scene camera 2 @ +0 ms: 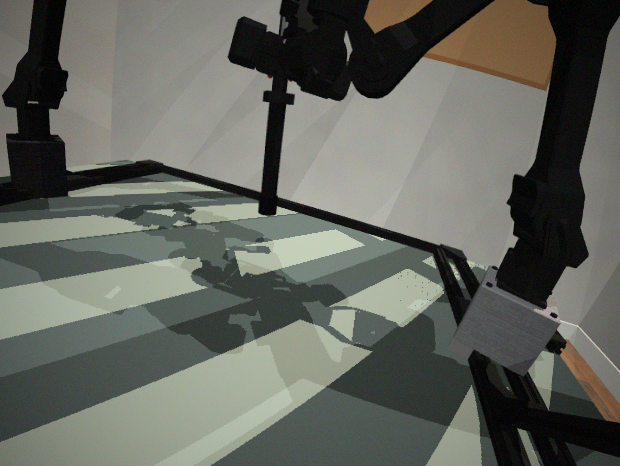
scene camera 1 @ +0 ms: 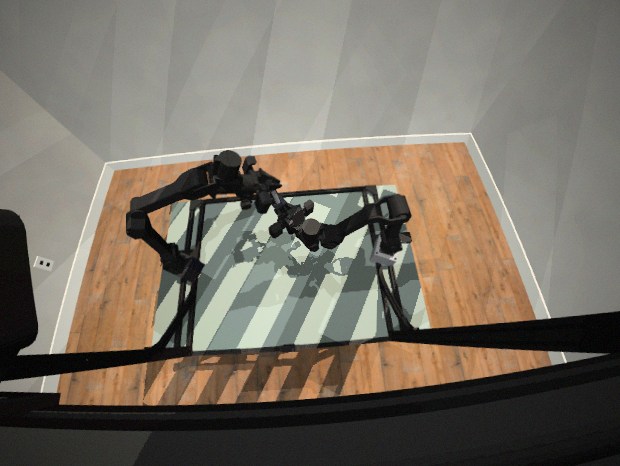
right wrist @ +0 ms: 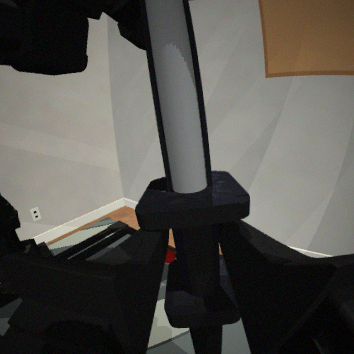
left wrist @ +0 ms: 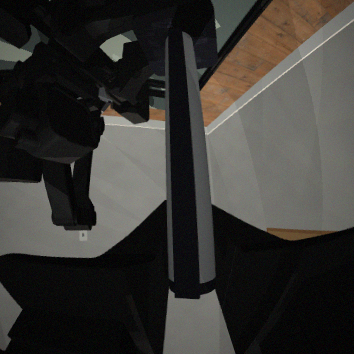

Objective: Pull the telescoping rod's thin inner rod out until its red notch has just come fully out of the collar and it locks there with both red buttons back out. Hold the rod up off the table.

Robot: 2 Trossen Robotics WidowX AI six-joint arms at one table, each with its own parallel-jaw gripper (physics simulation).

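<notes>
The inner rod, grey with dark stripes, stands out of the black collar. The black outer tube hangs nearly upright, its lower end above the table. My left gripper is shut on the inner rod near its far end. My right gripper is closed about the collar between its two flanges. One red button shows partly beside the left finger in the right wrist view; bits of red show under the gripper in scene camera 2. The red notch does not show.
The table has striped light and shadow. A black frame rail runs along its back edge. The right arm's grey base block stands on the side rail. Both grippers are close together.
</notes>
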